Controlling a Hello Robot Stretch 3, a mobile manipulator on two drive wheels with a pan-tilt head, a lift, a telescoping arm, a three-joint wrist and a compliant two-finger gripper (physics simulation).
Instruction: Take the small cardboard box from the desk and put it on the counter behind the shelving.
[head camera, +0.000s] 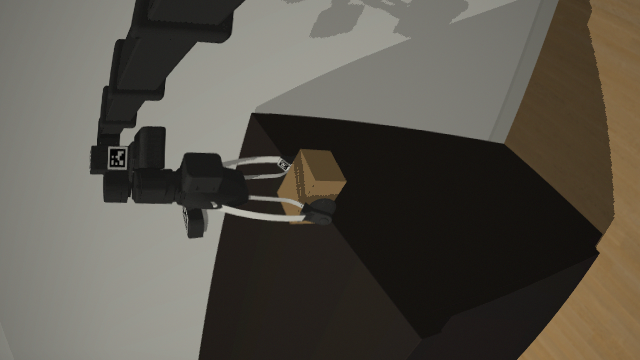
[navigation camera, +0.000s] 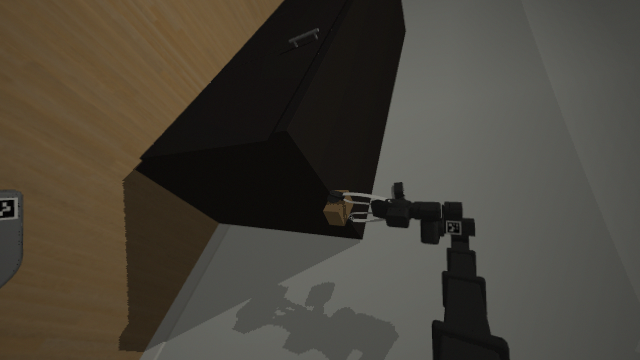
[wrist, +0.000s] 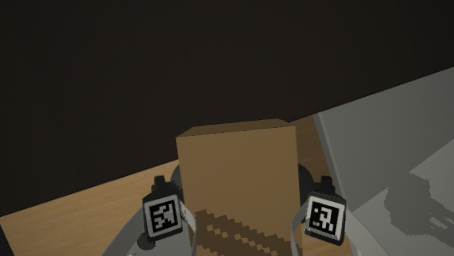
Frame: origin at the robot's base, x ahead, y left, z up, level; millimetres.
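Where they show: gripper, between the fingertips: (head camera: 325, 187) (navigation camera: 331, 206) (wrist: 241, 182).
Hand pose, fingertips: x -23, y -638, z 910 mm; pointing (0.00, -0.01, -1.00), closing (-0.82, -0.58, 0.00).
After its pixels a point has its place.
The small cardboard box (head camera: 325, 167) @(x -49, y -599, z 935 mm) (navigation camera: 335, 214) @(x -38, y -590, z 949 mm) (wrist: 237, 160) @(x -4, y -660, z 963 mm) is held between the two fingers of my gripper (head camera: 302, 187) (navigation camera: 343, 207) @(x -23, y -638, z 910 mm) (wrist: 241, 182) @(x -23, y -638, z 910 mm), which is shut on it. The box is at the near end of a long dark counter (head camera: 300, 285) @(x 136, y -719, z 910 mm) (navigation camera: 350, 90) @(x 394, y -811, z 910 mm) (wrist: 125, 70) @(x 93, y -658, z 910 mm), overlapping its end edge in the head and navigation views. In the wrist view, wooden floor shows on both sides of the box, and the counter's edge runs slanting behind its far end. Whether the box touches the counter is hidden. The desk and the shelving do not show in these views.
A grey wall (head camera: 125, 280) @(x 201, y -1212, z 1164 mm) (navigation camera: 475, 125) @(x 297, y -1285, z 1320 mm) (wrist: 400, 120) @(x -287, y -846, z 584 mm) runs along the counter's back, with a skirting board at its foot. Wooden floor (head camera: 620, 125) @(x -197, y -406, z 0 mm) (navigation camera: 100, 90) @(x 442, y -383, z 0 mm) (wrist: 90, 200) @(x 339, y 109, z 0 mm) lies below. The counter's front has a metal handle (navigation camera: 305, 37). My extended arm (head camera: 155, 60) @(x -86, y -314, z 1247 mm) (navigation camera: 465, 300) @(x -86, y -329, z 1248 mm) is beside the wall.
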